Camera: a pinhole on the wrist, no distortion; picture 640 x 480 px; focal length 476.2 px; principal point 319.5 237.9 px. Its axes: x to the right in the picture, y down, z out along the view. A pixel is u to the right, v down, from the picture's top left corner.
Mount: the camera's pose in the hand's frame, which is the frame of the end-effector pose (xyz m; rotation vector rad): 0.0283 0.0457 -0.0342 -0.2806 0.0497 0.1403
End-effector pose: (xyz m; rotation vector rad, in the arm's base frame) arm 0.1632 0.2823 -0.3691 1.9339 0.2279 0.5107
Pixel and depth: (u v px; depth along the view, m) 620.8 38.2 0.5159
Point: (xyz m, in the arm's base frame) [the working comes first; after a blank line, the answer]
In the camera's frame: 0.3264 -0.2163 0.5159

0.7391 0.0127 -0.4143
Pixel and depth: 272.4 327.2 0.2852
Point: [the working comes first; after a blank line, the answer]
In the camera's frame: -0.0282 0.0535 0.2852

0.2535 0.0243 -0.2882
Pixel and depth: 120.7 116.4 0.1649
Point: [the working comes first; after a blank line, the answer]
In the camera's frame: -0.0688 -0.0421 0.1649

0.1975 0.1377 -0.3845
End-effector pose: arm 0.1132 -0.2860 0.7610 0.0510 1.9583 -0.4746
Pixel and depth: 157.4 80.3 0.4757
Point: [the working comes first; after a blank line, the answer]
In the camera's frame: -0.1619 -0.1574 0.4757

0.5696 -0.4289 0.6757
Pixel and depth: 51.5 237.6 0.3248
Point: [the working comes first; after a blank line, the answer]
In the camera's frame: -0.1828 -0.0002 0.3248

0.4543 -0.2589 0.7516
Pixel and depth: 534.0 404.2 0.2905
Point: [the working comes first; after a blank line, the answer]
In the camera's frame: 0.1309 0.1014 0.2905

0.2884 -0.1645 0.4806
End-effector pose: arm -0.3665 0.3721 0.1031 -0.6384 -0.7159 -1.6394
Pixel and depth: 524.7 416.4 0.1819
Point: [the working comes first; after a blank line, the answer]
In the camera's frame: 0.0784 0.0682 0.1819

-0.2119 0.3703 0.2745
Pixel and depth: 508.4 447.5 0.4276
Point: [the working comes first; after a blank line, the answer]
In the camera's frame: 0.1696 0.1882 0.4276

-0.0287 0.4394 0.4861
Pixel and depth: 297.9 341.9 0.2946
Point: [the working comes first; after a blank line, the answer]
In the camera's frame: -0.0134 0.0643 0.2946

-0.1782 0.5111 0.2885
